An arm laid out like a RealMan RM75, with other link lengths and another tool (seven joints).
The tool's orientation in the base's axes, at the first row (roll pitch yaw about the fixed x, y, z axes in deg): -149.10, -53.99, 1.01
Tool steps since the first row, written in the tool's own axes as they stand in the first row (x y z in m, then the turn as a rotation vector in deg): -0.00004, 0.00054, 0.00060, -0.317, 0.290, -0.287; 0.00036, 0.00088, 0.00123, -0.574, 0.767, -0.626; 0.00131, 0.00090, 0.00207, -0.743, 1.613, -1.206; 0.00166, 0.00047, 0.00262, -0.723, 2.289, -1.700; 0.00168, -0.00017, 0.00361, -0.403, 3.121, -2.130; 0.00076, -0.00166, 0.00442, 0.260, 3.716, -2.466; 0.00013, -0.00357, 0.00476, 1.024, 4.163, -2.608; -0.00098, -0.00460, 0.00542, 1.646, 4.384, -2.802; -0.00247, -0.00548, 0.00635, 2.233, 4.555, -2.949; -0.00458, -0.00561, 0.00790, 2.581, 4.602, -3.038
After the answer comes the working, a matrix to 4 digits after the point.
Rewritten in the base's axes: 0.00062, -0.00014, -0.00050, -0.258, -0.401, -0.199; 0.00143, -0.00010, -0.00059, -0.436, -0.987, -0.380; 0.00258, 0.00034, -0.00026, -0.568, -2.014, -0.480; 0.00297, 0.00099, -0.00012, -0.604, -2.848, -0.418; 0.00339, 0.00206, -0.00041, -0.352, -3.779, -0.194; 0.00276, 0.00374, -0.00111, 0.063, -4.455, 0.332; 0.00180, 0.00554, -0.00122, 0.608, -4.901, 0.887; 0.00116, 0.00675, -0.00214, 0.936, -5.185, 1.421; 0.00054, 0.00797, -0.00355, 1.254, -5.402, 1.919; 0.00030, 0.00888, -0.00600, 1.417, -5.485, 2.231
The tool's axes in the first row as the columns of a matrix, in the base's axes (rounded; the answer above uses it unrounded):
0.5878, 0.4305, 0.6849
0.0104, -0.8506, 0.5257
0.8089, -0.3019, -0.5045

